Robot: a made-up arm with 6 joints.
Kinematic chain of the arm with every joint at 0, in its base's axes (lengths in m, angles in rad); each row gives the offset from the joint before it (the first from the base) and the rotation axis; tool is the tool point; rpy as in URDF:
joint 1: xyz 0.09 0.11 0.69 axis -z
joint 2: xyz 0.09 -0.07 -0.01 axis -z
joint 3: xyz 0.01 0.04 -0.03 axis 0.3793 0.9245 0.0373
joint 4: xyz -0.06 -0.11 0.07 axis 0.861 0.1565 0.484
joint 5: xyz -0.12 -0.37 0 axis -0.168 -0.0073 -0.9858
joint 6: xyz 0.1 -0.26 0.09 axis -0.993 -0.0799 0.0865
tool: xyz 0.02 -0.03 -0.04 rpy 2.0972 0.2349 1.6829
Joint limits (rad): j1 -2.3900..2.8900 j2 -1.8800..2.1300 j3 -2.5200..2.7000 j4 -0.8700..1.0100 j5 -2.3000..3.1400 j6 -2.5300..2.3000
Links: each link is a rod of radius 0.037 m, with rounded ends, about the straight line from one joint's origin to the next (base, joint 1, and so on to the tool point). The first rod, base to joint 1, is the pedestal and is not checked.
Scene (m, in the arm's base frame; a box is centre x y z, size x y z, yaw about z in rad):
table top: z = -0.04
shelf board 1: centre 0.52 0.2 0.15 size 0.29 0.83 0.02 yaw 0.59
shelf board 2: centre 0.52 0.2 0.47 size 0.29 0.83 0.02 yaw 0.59
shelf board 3: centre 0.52 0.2 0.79 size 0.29 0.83 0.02 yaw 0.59
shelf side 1: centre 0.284 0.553 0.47 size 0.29 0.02 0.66 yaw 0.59
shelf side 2: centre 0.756 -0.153 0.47 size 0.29 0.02 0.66 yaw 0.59
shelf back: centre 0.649 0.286 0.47 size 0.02 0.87 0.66 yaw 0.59
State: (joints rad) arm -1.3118 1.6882 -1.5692 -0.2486 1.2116 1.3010
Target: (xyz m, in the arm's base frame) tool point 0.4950 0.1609 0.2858
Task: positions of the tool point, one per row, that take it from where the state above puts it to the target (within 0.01 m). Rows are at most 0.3 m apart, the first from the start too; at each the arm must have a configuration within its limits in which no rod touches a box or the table.
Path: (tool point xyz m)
1: -0.5532 -0.1840 0.6282
2: -0.4234 -0.3482 0.7906
3: -0.1951 -0.4781 0.8470
4: 0.0616 -0.5237 0.7879
5: 0.2719 -0.4662 0.6452
6: 0.3846 -0.3229 0.4776
7: 0.3892 -0.1374 0.3451
8: 0.3145 0.0401 0.2858
9: 0.4087 0.0804 0.2783
10: 0.4950 0.1609 0.2858

